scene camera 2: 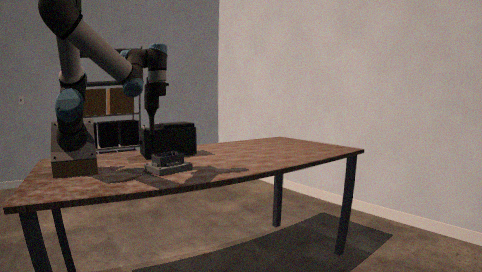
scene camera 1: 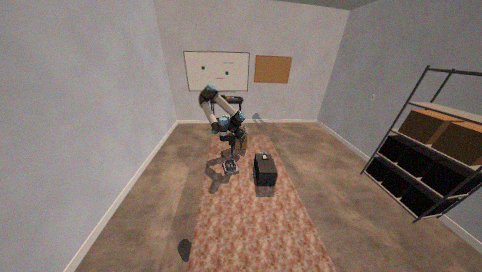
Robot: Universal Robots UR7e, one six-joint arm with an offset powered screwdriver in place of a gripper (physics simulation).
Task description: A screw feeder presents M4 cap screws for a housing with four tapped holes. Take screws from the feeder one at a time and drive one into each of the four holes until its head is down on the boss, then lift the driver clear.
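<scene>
The screw feeder [scene camera 1: 265, 171] [scene camera 2: 172, 140] is a black box on the table, with a small light part on its top in scene camera 1. The housing [scene camera 1: 230, 166] [scene camera 2: 168, 159] is a small dark open box on a grey base beside the feeder. My screwdriver [scene camera 1: 233, 154] [scene camera 2: 152, 128] points straight down, with its tip a little above the housing's rear part, away from the feeder's top. In scene camera 2 its dark shaft merges with the feeder behind it. Whether a screw is on the tip, and the four holes, are too small to tell.
The arm's base stands on a wooden block [scene camera 2: 75, 168] at one end of the brown table [scene camera 1: 255, 225] [scene camera 2: 295, 150]. A shelf rack [scene camera 1: 395, 125] with boxes stands at the right in scene camera 1. A whiteboard [scene camera 1: 217, 80] and a cork board [scene camera 1: 272, 69] hang on the wall.
</scene>
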